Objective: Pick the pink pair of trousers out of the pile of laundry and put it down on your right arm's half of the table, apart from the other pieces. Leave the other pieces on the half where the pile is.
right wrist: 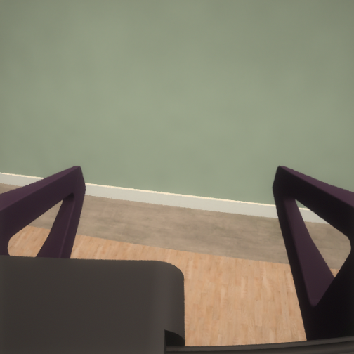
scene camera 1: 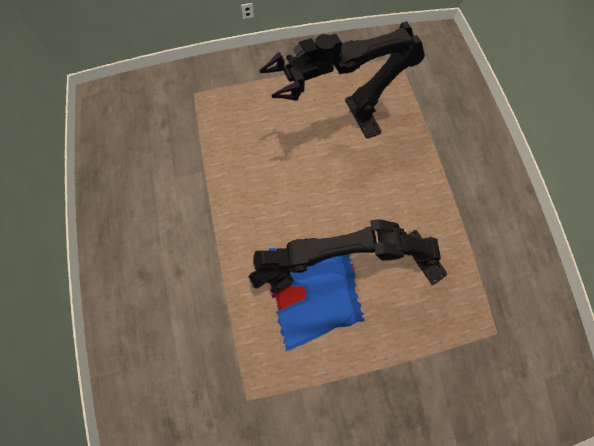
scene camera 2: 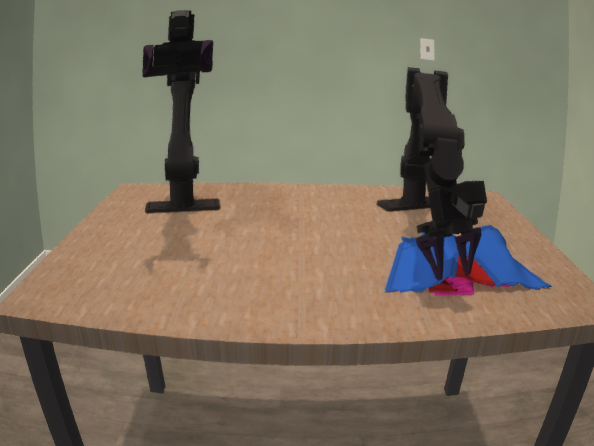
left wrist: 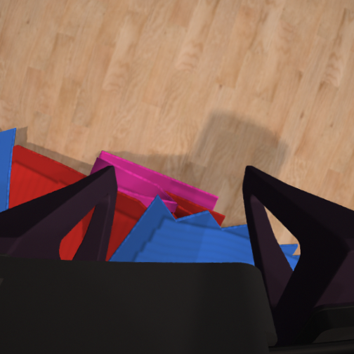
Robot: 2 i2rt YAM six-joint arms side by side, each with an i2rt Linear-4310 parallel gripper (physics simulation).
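Note:
The pink trousers (scene camera 1: 273, 294) (scene camera 2: 461, 286) (left wrist: 150, 175) lie mostly hidden under the pile; a folded magenta edge sticks out at its near side in scene camera 2. My left gripper (scene camera 2: 454, 276) (left wrist: 179, 176) is partly open and empty, pointing down close above that edge, which shows between its fingers in the left wrist view. Its fingers are hidden under the wrist in scene camera 1. My right gripper (scene camera 1: 267, 83) (scene camera 2: 178, 58) (right wrist: 178, 176) is wide open and empty, raised high over the other half of the table.
A blue piece (scene camera 1: 330, 295) (scene camera 2: 505, 260) (left wrist: 190, 240) covers most of the pile. A red piece (scene camera 1: 291, 297) (scene camera 2: 479, 272) (left wrist: 40, 180) shows in its notch and beside the pink edge. The pile is on the right half of the table (scene camera 1: 325, 175) (scene camera 2: 300, 300) in scene camera 2.

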